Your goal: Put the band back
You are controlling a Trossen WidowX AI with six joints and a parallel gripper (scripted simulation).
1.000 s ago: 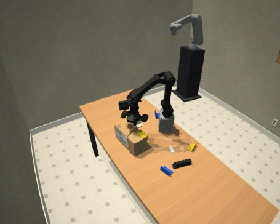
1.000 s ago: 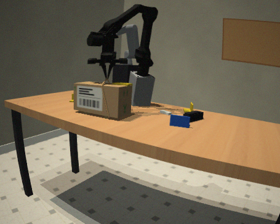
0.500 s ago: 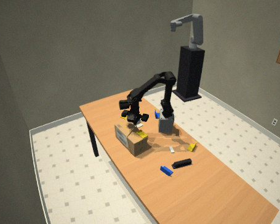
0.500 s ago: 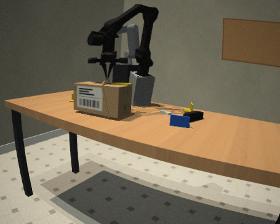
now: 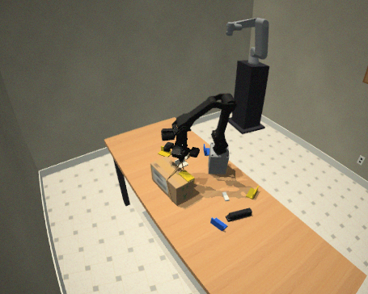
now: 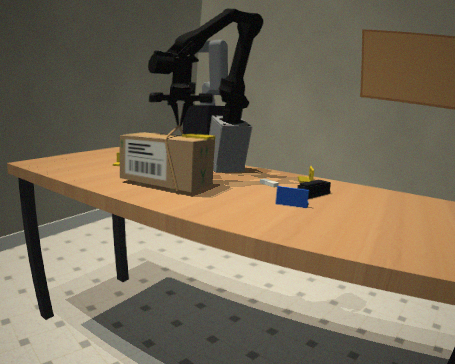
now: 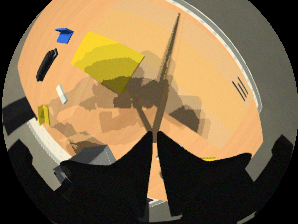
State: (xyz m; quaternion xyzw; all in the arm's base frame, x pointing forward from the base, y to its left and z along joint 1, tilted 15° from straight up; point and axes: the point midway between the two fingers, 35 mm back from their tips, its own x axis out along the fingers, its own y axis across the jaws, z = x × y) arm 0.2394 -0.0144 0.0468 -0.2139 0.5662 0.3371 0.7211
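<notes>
Now: the yellow corner guard 9 cm to the left of my hand and 7 cm below it. From my hand the other things lie so: brown carton: 7 cm ahead, 2 cm to the left, 12 cm below; then white piece: 18 cm behind, 21 cm to the left, 19 cm below; then yellow guard: 34 cm behind, 27 cm to the left, 18 cm below.
</notes>
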